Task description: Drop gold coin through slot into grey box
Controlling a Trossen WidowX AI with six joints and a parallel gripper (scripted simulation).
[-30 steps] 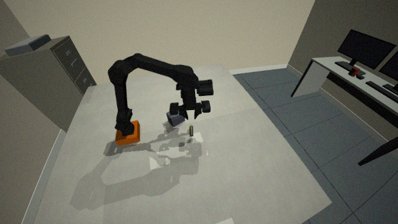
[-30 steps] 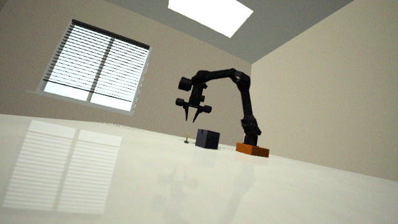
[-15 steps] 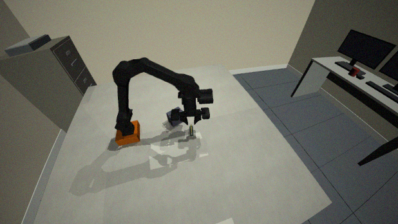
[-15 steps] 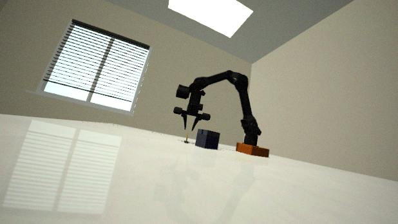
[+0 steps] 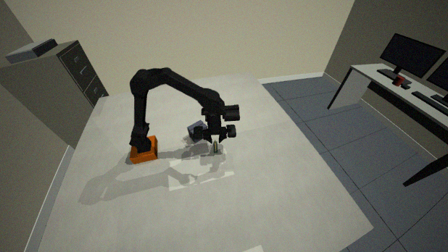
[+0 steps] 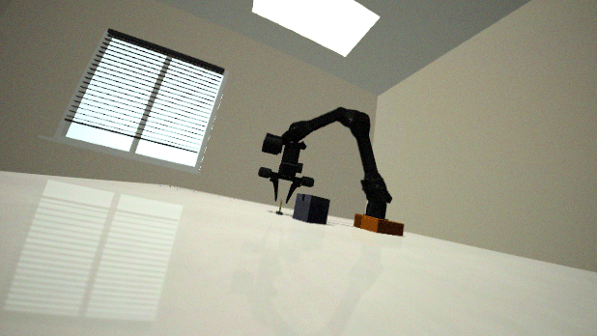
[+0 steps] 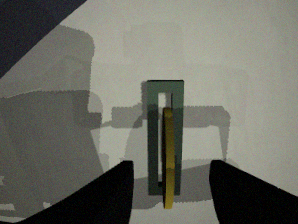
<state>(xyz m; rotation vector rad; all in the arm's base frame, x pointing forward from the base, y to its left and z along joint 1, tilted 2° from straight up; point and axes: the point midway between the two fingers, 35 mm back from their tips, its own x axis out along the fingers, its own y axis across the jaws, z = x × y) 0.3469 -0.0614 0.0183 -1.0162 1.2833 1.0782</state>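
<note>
My gripper tip is now 10 mm above the gold coin.
</note>
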